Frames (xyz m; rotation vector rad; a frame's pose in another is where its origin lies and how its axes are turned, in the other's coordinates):
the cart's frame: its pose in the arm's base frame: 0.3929 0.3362 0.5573 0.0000 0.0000 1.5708
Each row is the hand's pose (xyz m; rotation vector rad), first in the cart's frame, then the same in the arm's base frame.
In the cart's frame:
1: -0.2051 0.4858 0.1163 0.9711 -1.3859 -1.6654
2: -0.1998 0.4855 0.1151 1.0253 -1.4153 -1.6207
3: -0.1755 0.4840 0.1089 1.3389 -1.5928 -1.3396
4: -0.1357 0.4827 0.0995 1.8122 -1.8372 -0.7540
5: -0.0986 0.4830 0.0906 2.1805 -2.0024 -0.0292
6: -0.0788 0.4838 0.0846 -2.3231 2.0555 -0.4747
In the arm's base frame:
1: -0.0929 0.1311 0.6736 1.4363 -0.2528 -0.4308
2: -0.0926 0.1364 0.6724 1.4936 -0.2387 -0.4108
3: -0.0911 0.1607 0.6662 1.8402 -0.1594 -0.3028
4: -0.0898 0.2005 0.6568 2.4203 -0.0166 -0.0890
5: -0.0901 0.2376 0.6479 2.9922 0.1274 0.1713
6: -0.0909 0.2574 0.6419 -2.9027 -0.1774 -0.3110

